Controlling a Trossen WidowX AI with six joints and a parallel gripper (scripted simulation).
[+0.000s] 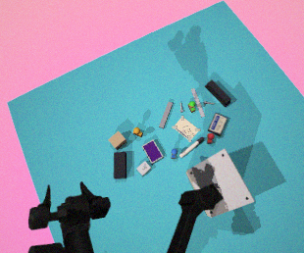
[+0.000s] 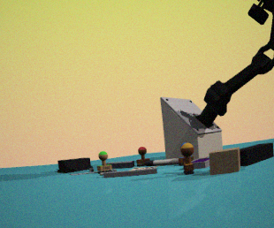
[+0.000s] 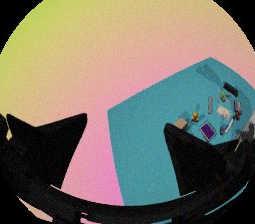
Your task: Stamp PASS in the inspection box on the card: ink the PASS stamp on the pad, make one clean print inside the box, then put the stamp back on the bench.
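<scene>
The green-knobbed stamp is 53 cm to the right of my gripper tip, 41 cm below it and 11 cm ahead of it. Also, from my gripper tip: black block 41 cm below, 12 cm to the right, 6 cm ahead; tan box 40 cm below, 16 cm to the right, 16 cm ahead; orange-knobbed stamp 41 cm below, 26 cm to the right, 14 cm ahead.
</scene>
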